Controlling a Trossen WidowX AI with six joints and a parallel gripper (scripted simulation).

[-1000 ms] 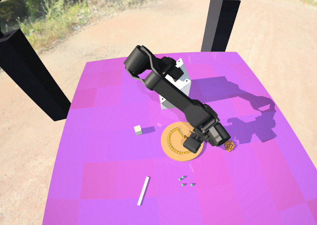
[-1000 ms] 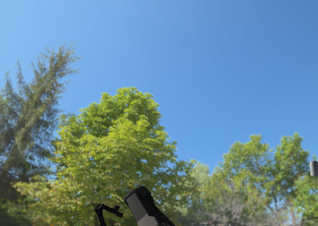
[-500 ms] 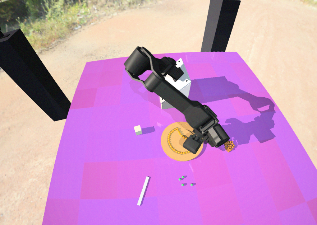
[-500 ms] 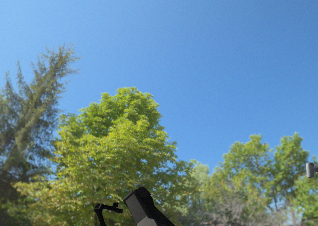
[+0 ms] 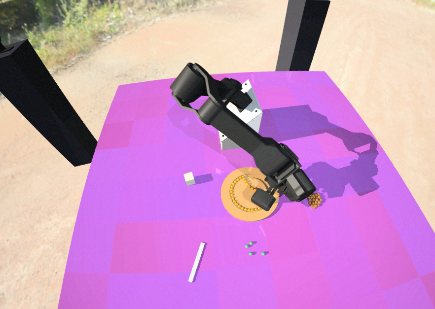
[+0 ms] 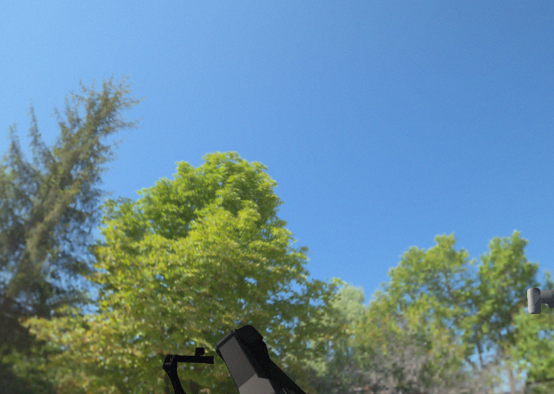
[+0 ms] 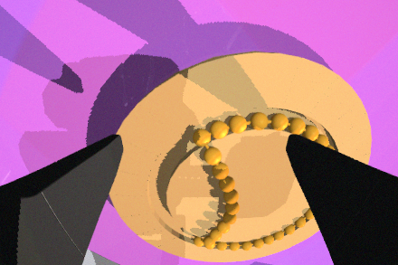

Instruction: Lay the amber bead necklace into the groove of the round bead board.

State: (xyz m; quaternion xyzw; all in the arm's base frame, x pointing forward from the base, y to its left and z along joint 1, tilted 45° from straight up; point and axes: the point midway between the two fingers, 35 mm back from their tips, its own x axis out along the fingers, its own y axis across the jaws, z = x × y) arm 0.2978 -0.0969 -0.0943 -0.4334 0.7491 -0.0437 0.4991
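The round tan bead board is 6 cm to the right of my gripper tip, 2 cm behind it and 1 cm below it. Round my gripper tip: small cream cube: 25 cm to the right, 13 cm behind; white bar: 28 cm to the right, 15 cm ahead, 2 cm below.
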